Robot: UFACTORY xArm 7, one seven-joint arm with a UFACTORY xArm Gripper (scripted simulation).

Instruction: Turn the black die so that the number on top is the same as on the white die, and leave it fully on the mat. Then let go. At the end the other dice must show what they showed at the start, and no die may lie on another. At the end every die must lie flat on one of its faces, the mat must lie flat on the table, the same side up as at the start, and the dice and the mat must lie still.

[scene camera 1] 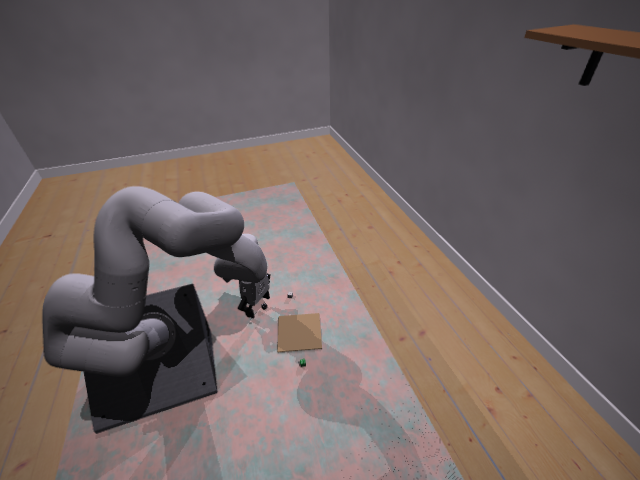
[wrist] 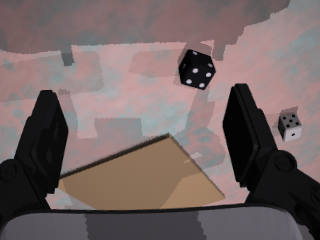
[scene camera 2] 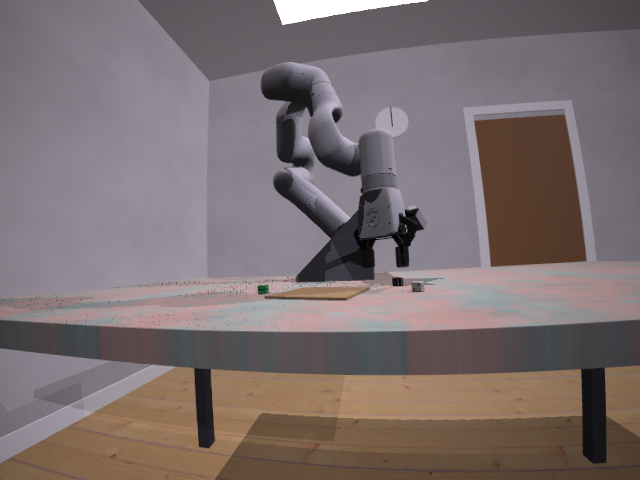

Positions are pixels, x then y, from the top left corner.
Scene:
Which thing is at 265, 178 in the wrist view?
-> My gripper.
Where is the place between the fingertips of my gripper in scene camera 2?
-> At 385, 267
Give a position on a tan mat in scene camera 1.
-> At 302, 332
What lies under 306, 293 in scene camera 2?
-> A tan mat.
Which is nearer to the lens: the black die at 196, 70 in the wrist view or the tan mat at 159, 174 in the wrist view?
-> The black die.

